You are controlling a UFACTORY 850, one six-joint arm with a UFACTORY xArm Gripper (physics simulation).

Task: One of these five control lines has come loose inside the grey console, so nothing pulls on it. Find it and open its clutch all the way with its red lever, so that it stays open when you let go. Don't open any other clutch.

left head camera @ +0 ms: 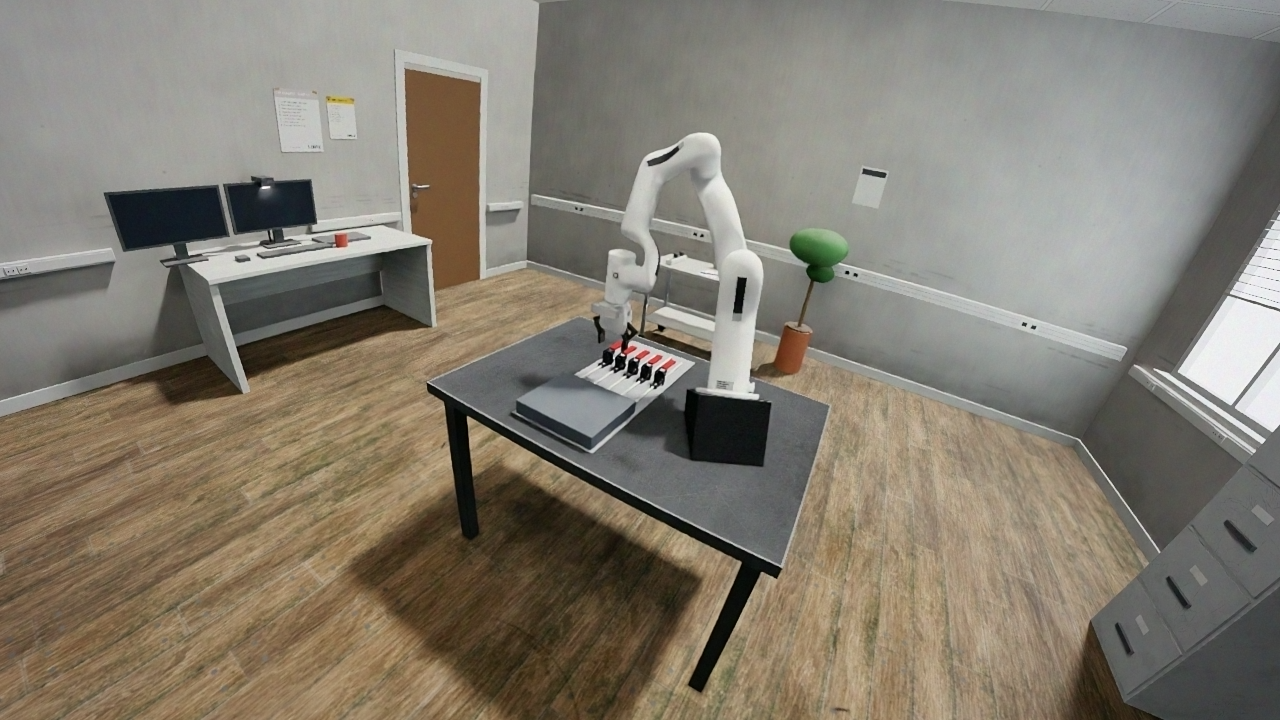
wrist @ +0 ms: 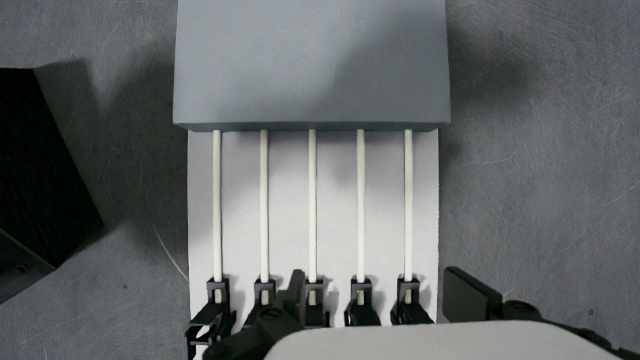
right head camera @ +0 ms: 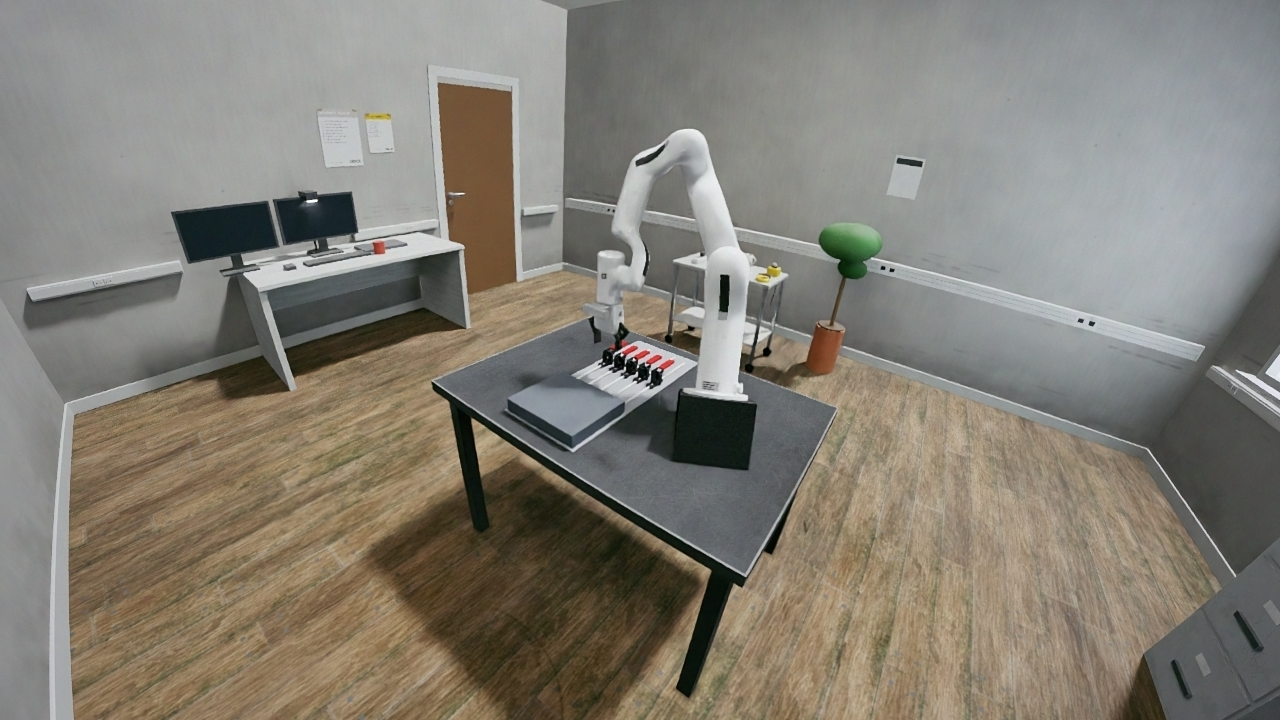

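Note:
The grey console (left head camera: 575, 407) (right head camera: 566, 410) (wrist: 310, 60) sits on a white plate (wrist: 335, 225). Five pale control lines, the middle one (wrist: 312, 200) among them, run from it to a row of black clutches; the leftmost clutch (wrist: 212, 315) and the rightmost clutch (wrist: 411, 312) show in the wrist view. Red levers, such as the nearest one (left head camera: 669, 365) (right head camera: 665, 365), show in the head views; the wrist view hides them. My gripper (left head camera: 614, 334) (right head camera: 607, 333) (wrist: 374, 291) is open and empty, low above the row's far end. In the wrist view its left finger partly covers the second and third clutches.
The black arm base (left head camera: 729, 429) (right head camera: 713, 431) (wrist: 40, 165) stands on the table beside the plate. The right finger appears beyond the plate's right edge in the wrist view. A desk (left head camera: 313, 255) (right head camera: 358, 265) and a potted plant (left head camera: 819, 246) (right head camera: 850, 241) stand farther away.

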